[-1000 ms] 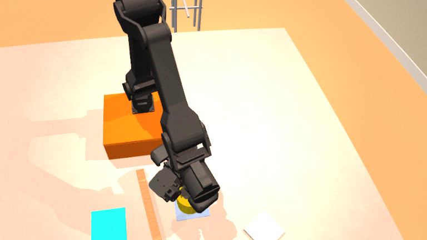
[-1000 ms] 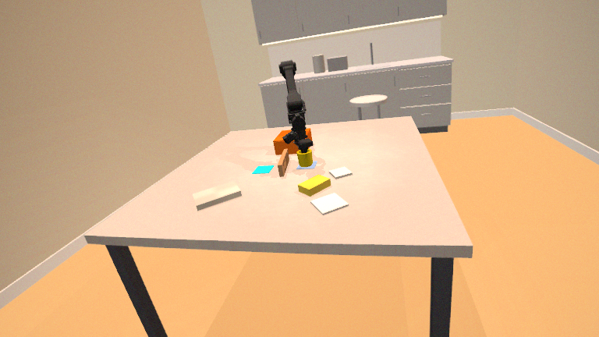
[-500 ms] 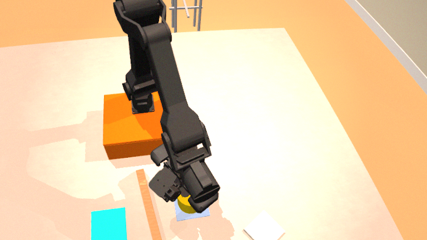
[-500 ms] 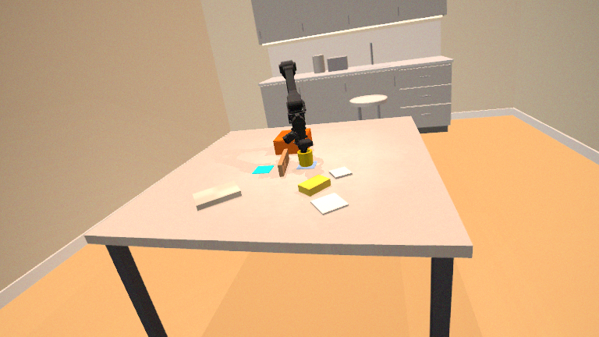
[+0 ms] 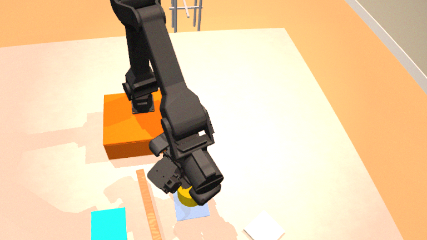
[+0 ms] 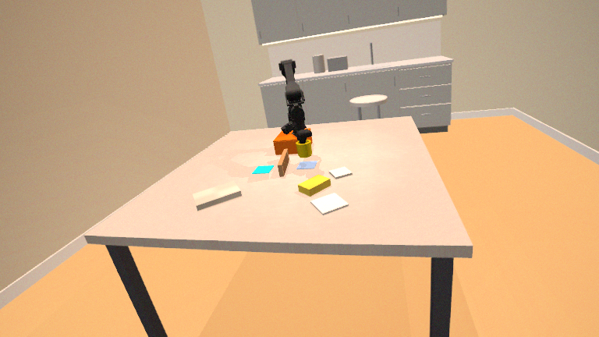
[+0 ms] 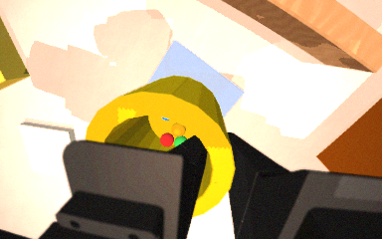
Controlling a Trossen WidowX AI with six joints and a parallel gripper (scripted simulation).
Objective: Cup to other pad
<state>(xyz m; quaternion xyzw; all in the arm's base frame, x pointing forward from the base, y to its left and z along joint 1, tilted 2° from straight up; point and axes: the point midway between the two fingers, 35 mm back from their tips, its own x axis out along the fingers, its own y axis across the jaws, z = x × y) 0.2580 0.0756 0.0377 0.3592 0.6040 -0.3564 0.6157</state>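
My gripper tip is 50 mm short of the cyan pad, 200 mm to the left of it and 90 mm above it. Round my gripper tip: red marble (20 mm ahead, 30 mm to the left, 20 mm below); then green marble (10 mm ahead, 30 mm to the left, 20 mm below); then yellow cup (20 mm ahead, 10 mm to the left).
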